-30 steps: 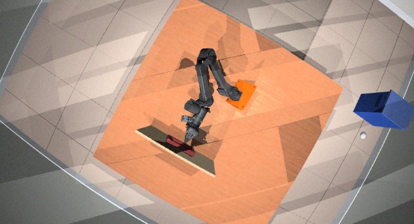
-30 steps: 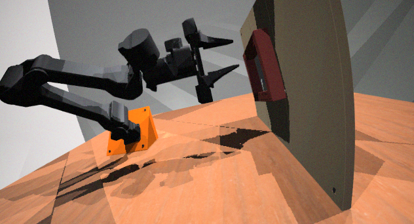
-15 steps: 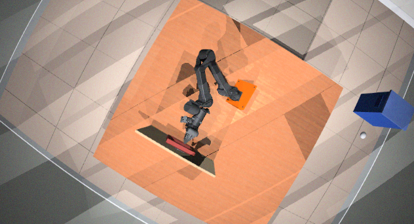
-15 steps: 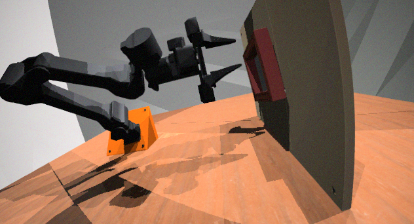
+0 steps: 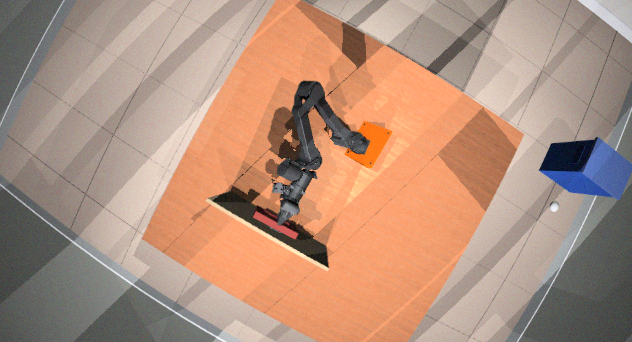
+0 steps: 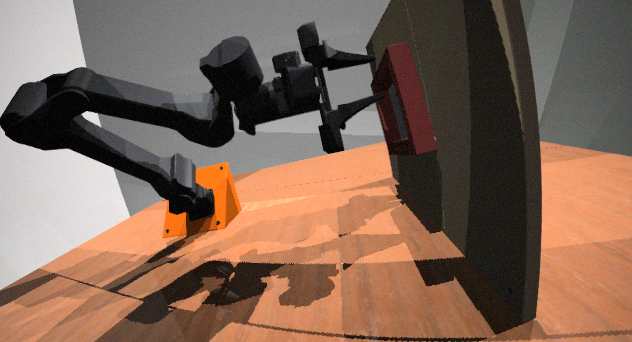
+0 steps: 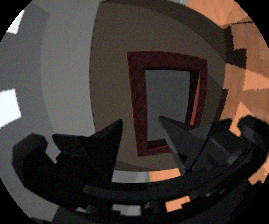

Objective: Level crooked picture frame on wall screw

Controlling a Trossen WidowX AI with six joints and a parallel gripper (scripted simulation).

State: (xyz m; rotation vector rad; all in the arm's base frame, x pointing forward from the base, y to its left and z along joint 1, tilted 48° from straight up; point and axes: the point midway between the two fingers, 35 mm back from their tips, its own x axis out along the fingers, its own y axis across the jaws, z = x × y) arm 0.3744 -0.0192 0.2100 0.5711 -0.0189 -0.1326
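My gripper tip is now 5 cm above the dark red picture frame, 2 cm short of it and 1 cm to the left of it. From my gripper tip the other things lie so: upright wall panel 6 cm below, 3 cm ahead, 1 cm to the right.
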